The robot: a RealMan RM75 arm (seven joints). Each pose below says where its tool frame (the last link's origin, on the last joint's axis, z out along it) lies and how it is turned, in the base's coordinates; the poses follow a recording.
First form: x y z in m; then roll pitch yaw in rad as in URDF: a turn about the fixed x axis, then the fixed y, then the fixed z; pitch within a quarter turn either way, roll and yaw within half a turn.
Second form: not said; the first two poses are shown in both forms.
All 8 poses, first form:
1: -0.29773 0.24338 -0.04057 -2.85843 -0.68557 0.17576
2: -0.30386 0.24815 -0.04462 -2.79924 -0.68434 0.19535
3: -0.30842 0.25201 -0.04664 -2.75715 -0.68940 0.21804
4: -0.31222 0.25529 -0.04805 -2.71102 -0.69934 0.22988
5: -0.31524 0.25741 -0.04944 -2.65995 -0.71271 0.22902
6: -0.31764 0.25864 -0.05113 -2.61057 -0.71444 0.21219
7: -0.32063 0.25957 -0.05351 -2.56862 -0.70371 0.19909
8: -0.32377 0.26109 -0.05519 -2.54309 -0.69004 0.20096
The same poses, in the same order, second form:
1: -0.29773 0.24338 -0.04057 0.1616 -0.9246 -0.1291 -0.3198
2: -0.30386 0.24815 -0.04462 0.1919 -0.9183 -0.1474 -0.3134
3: -0.30842 0.25201 -0.04664 0.2148 -0.9113 -0.1647 -0.3102
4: -0.31222 0.25529 -0.04805 0.2378 -0.9033 -0.1780 -0.3095
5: -0.31524 0.25741 -0.04944 0.2608 -0.8947 -0.1866 -0.3110
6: -0.31764 0.25864 -0.05113 0.2802 -0.8892 -0.1870 -0.3095
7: -0.32063 0.25957 -0.05351 0.2968 -0.8863 -0.1864 -0.3026
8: -0.32377 0.26109 -0.05519 0.3085 -0.8847 -0.1894 -0.2937
